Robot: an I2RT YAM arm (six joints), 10 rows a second.
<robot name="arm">
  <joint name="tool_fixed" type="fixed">
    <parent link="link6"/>
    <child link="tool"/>
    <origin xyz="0 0 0" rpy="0 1.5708 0"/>
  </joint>
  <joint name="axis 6" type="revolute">
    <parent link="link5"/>
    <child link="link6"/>
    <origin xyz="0.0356 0 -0.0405" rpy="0 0 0"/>
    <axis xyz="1 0 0"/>
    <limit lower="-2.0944" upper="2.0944"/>
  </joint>
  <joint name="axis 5" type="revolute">
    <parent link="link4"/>
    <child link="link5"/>
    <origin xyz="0.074 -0.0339 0.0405" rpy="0 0 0"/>
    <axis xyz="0 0 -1"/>
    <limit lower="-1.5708" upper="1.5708"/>
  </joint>
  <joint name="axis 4" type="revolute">
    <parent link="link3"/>
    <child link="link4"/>
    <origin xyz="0.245 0.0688 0.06" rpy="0 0 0"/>
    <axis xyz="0 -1 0"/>
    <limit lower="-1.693" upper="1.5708"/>
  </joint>
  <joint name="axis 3" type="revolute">
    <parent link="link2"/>
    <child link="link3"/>
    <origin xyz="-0.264 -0.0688 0" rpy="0 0 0"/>
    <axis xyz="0 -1 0"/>
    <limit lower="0" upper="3.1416"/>
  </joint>
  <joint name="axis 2" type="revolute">
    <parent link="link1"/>
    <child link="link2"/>
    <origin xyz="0.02 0.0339 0.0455" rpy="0 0 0"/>
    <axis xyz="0 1 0"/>
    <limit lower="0" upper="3.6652"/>
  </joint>
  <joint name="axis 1" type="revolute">
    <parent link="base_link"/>
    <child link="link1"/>
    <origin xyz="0 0 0.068" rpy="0 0 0"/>
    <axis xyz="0 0 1"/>
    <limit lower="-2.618" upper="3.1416"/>
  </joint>
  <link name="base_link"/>
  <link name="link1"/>
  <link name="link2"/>
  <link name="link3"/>
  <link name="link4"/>
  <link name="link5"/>
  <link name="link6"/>
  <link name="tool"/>
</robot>
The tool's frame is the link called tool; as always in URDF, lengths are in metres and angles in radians.
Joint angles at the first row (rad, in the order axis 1, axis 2, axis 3, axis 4, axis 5, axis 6):
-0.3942 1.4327 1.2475 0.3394 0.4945 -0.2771
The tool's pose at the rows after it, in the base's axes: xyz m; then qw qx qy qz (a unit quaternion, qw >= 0):
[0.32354 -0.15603 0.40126 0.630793 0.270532 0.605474 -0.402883]
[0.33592 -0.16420 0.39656 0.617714 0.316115 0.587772 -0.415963]
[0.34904 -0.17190 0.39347 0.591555 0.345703 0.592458 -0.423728]
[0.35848 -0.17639 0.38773 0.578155 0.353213 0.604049 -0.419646]
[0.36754 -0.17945 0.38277 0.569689 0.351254 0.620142 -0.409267]
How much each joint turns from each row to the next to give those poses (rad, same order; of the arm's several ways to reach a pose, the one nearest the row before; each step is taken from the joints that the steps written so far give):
0.0000 0.0778 0.0594 0.0096 0.0949 0.0477
0.0000 0.0623 0.0444 0.0141 0.0975 0.0400
-0.0008 0.0608 0.0755 -0.0754 0.0662 0.0406
-0.0008 0.0394 0.0408 -0.0536 0.0079 0.0303
0.0005 0.0348 0.0393 -0.0548 -0.0181 0.0255

